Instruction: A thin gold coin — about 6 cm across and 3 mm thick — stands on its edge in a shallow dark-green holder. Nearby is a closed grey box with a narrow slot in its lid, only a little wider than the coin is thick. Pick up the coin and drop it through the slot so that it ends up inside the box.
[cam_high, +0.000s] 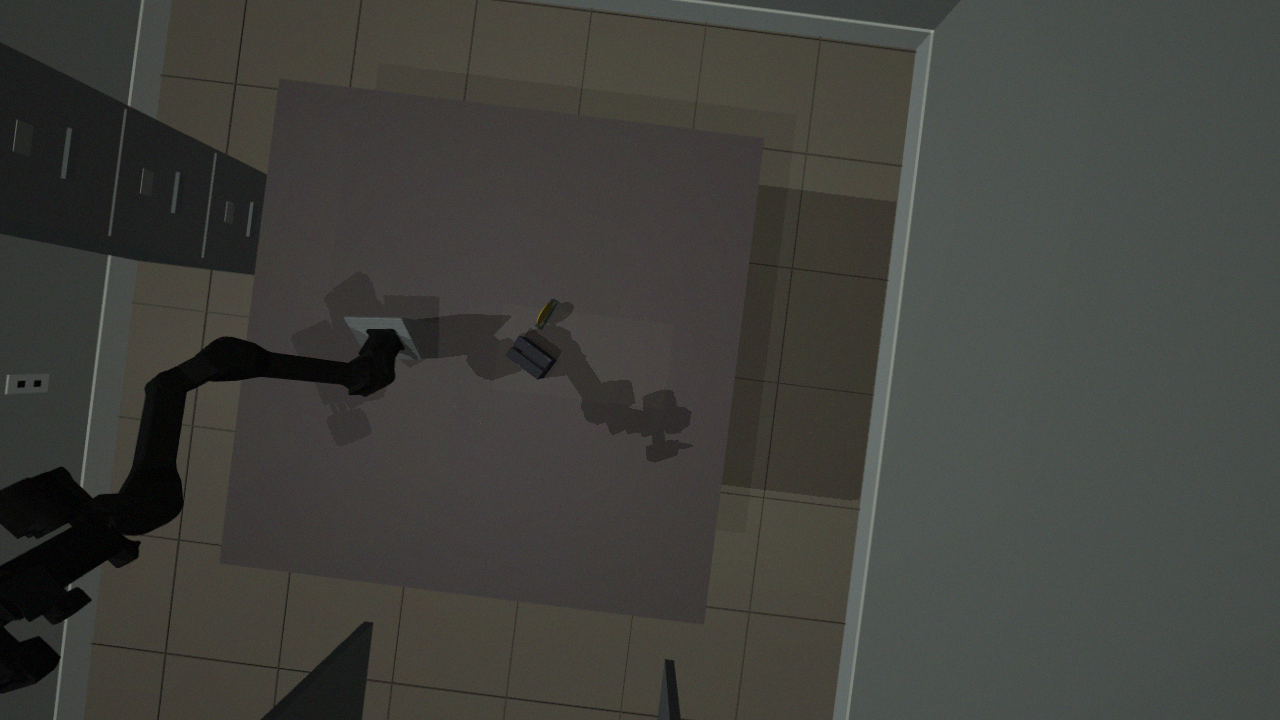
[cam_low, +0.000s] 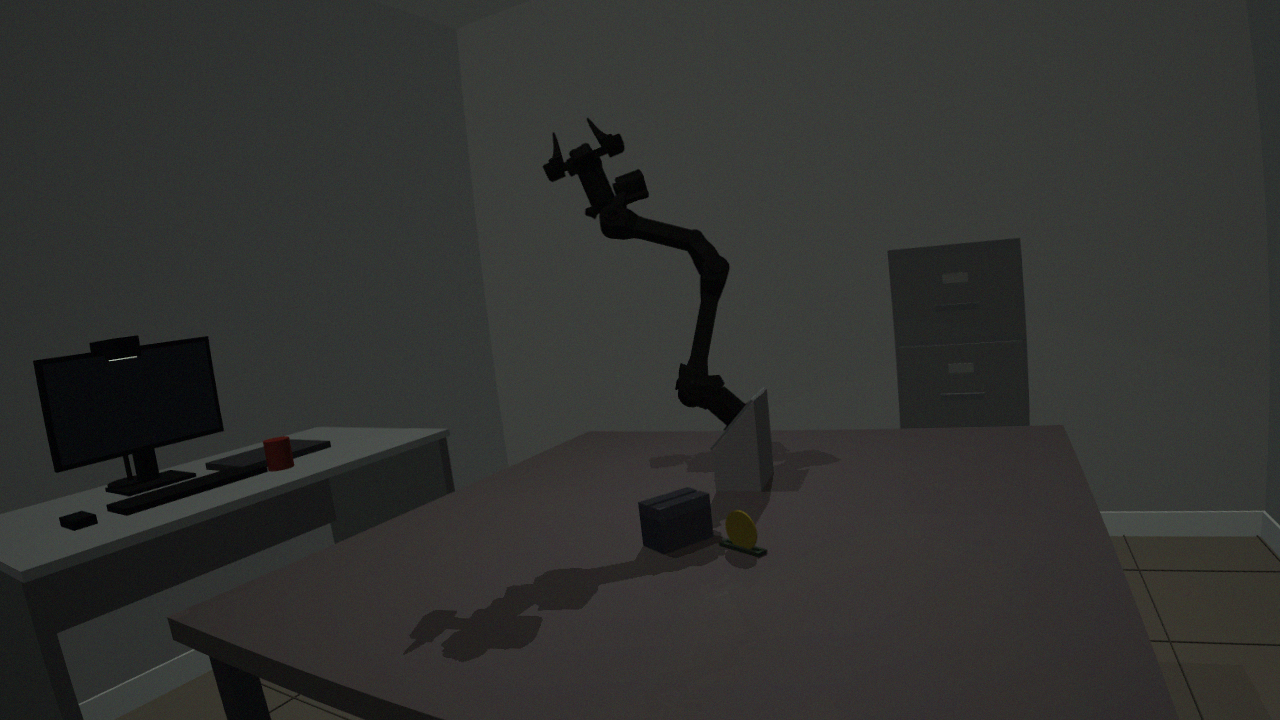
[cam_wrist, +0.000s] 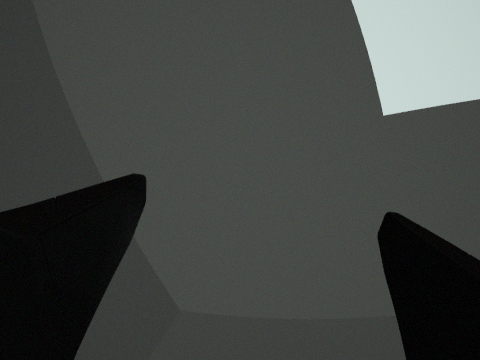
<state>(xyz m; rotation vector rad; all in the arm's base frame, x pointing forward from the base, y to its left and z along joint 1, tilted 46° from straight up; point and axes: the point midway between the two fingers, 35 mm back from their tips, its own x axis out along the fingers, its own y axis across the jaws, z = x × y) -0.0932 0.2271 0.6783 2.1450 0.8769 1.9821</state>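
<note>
My gripper tip is now 770 mm above the gold coin, 460 mm short of it and 410 mm to the right of it.
</note>
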